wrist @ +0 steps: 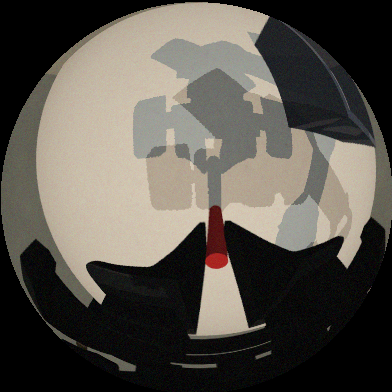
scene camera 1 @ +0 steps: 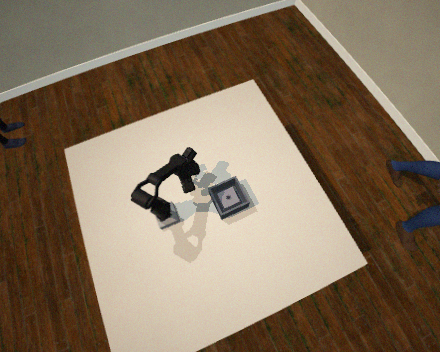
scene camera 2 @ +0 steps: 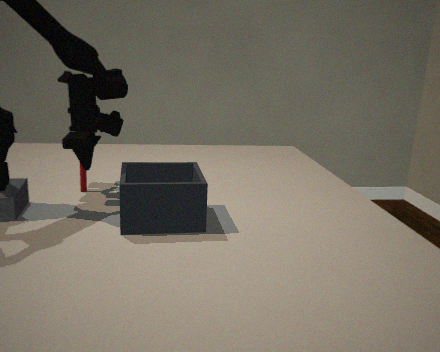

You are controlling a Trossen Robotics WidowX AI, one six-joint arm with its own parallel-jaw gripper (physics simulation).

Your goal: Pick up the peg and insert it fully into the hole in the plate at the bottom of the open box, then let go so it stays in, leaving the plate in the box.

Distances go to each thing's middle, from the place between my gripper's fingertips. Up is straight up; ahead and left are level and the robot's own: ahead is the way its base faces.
Now: hand 1 cm past the red peg (wrist: 216,253) and 1 cm above it. From my hand the other things lie so: dark open box (scene camera 2: 155,197) (14 cm ahead, 21 cm to the right, 1 cm below).
